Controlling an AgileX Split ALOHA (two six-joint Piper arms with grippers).
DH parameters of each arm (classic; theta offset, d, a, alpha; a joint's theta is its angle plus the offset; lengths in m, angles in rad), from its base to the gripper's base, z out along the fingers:
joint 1: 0 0.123 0 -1.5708
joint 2: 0.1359 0 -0.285 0
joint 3: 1.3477 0 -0.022 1.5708
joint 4: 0 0.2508 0 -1.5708
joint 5: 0 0 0.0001 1.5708
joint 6: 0 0.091 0 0
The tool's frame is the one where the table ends.
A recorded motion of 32 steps. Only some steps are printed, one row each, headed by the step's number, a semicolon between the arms.
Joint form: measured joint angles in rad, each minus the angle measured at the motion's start. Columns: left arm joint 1, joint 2, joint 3, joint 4, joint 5, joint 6; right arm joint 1, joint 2, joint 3, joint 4, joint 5, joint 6.
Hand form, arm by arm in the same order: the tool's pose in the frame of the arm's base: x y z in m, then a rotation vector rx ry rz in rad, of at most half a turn. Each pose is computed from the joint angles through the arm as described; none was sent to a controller.
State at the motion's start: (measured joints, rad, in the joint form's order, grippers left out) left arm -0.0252 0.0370 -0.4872 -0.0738 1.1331 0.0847; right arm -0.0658 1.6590 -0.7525 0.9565 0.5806 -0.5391
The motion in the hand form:
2: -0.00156 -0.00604 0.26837 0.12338 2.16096 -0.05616; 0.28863 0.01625 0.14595 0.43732 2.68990 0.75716
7: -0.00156 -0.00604 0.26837 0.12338 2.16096 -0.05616; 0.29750 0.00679 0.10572 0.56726 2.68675 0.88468
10: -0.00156 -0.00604 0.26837 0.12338 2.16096 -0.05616; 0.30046 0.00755 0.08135 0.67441 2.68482 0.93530
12: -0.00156 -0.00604 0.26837 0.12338 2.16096 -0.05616; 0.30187 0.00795 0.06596 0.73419 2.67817 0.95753
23: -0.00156 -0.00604 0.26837 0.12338 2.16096 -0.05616; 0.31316 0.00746 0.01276 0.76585 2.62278 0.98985
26: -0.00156 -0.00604 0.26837 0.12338 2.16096 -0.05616; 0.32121 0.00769 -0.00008 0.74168 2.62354 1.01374
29: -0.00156 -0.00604 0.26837 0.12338 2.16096 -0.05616; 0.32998 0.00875 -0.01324 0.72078 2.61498 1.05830
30: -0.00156 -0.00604 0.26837 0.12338 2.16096 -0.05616; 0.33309 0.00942 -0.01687 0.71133 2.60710 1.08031
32: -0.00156 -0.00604 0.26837 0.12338 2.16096 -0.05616; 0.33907 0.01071 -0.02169 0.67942 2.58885 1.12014
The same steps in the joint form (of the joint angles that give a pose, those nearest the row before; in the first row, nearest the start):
2: 0.0000 0.0000 0.0000 0.0000 0.0000 0.0000; -0.0309 0.0507 0.0000 0.1014 0.0071 -0.1109
7: 0.0000 0.0000 0.0000 0.0000 0.0000 0.0000; -0.0834 0.2142 0.0000 0.3286 0.0413 -0.3138
10: 0.0000 0.0000 0.0000 0.0000 0.0000 0.0000; -0.0849 0.3073 0.0000 0.4505 0.0439 -0.3845
12: 0.0000 0.0000 0.0000 0.0000 0.0000 0.0000; -0.0849 0.3657 -0.0010 0.5324 0.0448 -0.4400
23: 0.0000 0.0000 0.0000 0.0000 0.0000 0.0000; -0.0849 0.5810 -0.0470 0.8350 0.0776 -0.7616
26: 0.0000 0.0000 0.0000 0.0000 0.0000 0.0000; -0.0849 0.6417 -0.0949 0.8384 0.0988 -0.7842
29: 0.0000 0.0000 0.0000 0.0000 0.0000 0.0000; -0.0849 0.7059 -0.1491 0.8396 0.1338 -0.7982
30: 0.0000 0.0000 0.0000 0.0000 0.0000 0.0000; -0.0849 0.7258 -0.1673 0.8406 0.1511 -0.8031
32: 0.0000 0.0000 0.0000 0.0000 0.0000 0.0000; -0.0849 0.7563 -0.2001 0.8406 0.1844 -0.8179

